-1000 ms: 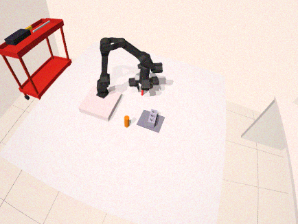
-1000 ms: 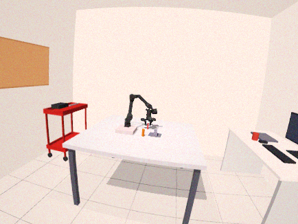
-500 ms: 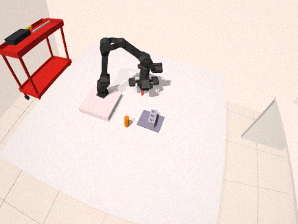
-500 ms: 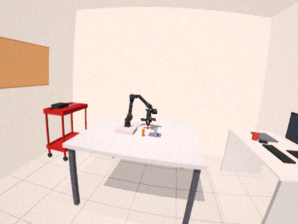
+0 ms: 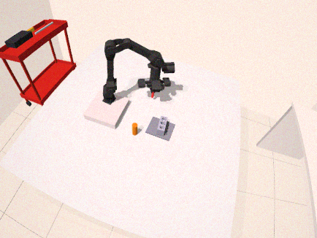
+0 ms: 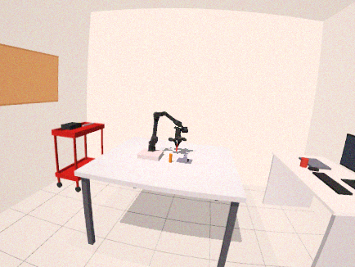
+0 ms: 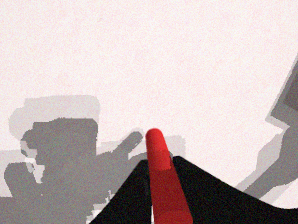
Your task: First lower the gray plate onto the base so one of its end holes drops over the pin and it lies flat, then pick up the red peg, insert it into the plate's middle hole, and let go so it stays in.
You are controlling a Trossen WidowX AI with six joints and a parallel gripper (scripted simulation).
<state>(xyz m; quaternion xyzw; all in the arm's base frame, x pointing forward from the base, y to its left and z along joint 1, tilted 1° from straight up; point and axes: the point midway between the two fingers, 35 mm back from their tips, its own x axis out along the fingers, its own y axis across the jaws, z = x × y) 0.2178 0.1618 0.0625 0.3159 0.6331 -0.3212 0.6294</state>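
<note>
Right now the gray plate is 140 mm ahead of my gripper tip, 170 mm to the right of it and 30 mm below it. From my gripper tip the other things lie so: orange cylinder: 30 mm ahead, 270 mm to the right, 30 mm below; then red peg: right at my gripper tip; then dark base: 140 mm ahead, 150 mm to the right, 60 mm below.
</note>
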